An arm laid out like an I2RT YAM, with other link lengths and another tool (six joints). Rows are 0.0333 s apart.
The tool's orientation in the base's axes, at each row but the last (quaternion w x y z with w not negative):
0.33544 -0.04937 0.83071 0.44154
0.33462 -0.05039 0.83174 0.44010
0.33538 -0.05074 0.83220 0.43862
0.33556 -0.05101 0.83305 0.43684
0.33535 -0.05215 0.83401 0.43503
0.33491 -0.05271 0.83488 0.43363
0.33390 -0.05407 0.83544 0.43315
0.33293 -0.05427 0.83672 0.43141
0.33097 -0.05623 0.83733 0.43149
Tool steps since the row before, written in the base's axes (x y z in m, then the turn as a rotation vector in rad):
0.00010 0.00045 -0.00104 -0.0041 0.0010 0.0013
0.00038 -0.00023 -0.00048 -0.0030 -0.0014 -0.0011
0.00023 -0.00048 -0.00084 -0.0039 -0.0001 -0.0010
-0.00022 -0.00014 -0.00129 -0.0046 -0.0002 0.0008
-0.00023 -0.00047 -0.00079 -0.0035 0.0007 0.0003
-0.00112 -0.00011 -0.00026 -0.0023 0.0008 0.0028
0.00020 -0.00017 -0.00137 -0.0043 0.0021 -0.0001
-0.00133 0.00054 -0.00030 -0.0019 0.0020 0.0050
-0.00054 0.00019 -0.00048 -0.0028 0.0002 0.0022
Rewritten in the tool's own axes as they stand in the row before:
0.00064 -0.00049 0.00080 0.0026 0.0031 -0.0018
-0.00005 -0.00062 0.00021 0.0027 -0.0005 -0.0022
0.00023 -0.00096 0.00008 0.0036 0.0007 -0.0017
0.00092 -0.00090 0.00029 0.0030 0.0022 -0.0028
0.00056 -0.00075 -0.00016 0.0027 0.0020 -0.0014
0.00100 0.00018 -0.00055 0.0002 0.0033 -0.0017
0.00064 -0.00112 0.00052 0.0038 0.0029 -0.0006
0.00131 0.00063 -0.00015 -0.0012 0.0054 -0.0015
0.00074 -0.00001 0.00007 0.0009 0.0027 -0.0022

